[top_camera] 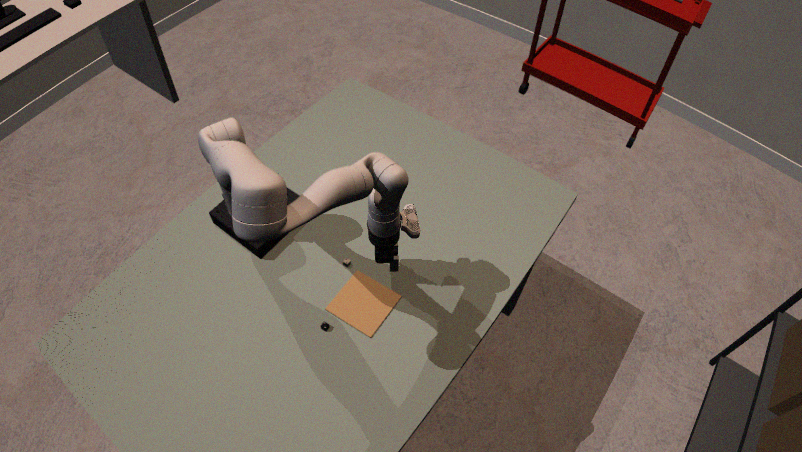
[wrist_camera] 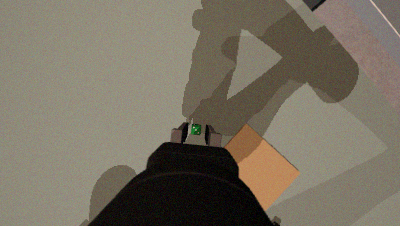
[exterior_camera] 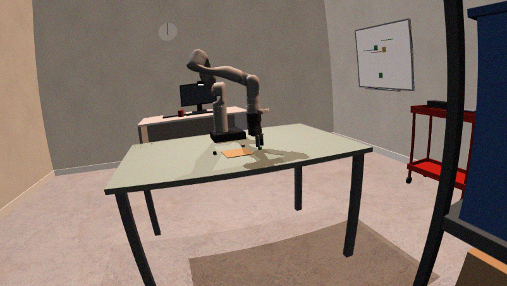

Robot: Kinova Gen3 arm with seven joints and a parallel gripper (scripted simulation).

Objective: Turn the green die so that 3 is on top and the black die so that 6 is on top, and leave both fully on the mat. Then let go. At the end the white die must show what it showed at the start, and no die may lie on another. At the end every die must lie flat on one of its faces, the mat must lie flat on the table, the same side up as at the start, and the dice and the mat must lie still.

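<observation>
My gripper is now 30 mm above the green die. From my hand the other things lie so: white die (110 mm behind, 60 mm to the right, 30 mm below); then black die (50 mm behind, 240 mm to the right, 30 mm below); then orange mat (10 mm behind, 130 mm to the right, 40 mm below).
</observation>
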